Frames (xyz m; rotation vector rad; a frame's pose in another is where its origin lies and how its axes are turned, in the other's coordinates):
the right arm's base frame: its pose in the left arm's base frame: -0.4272 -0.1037 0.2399 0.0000 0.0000 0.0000
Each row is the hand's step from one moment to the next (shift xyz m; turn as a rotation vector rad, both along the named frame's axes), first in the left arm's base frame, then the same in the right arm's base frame.
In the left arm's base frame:
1: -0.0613 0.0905 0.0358 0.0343 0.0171 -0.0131
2: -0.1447 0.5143 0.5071 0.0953 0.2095 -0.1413
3: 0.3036 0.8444 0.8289 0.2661 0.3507 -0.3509
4: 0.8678 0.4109 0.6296 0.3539 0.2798 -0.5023
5: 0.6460 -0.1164 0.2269 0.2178 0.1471 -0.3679
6: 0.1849 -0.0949 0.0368 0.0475 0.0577 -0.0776
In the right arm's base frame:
1: -0.0613 0.0905 0.0358 0.0343 0.0171 -0.0131
2: -0.1447 0.5143 0.5071 0.0953 0.2095 -0.1413
3: 0.3036 0.8444 0.8289 0.2661 0.3507 -0.3509
4: 0.8678 0.4109 0.6296 0.3539 0.2798 -0.5023
5: 0.6460 -0.1164 0.2269 0.2178 0.1471 -0.3679
6: 0.1849 -0.0949 0.0368 0.0475 0.0577 -0.0776

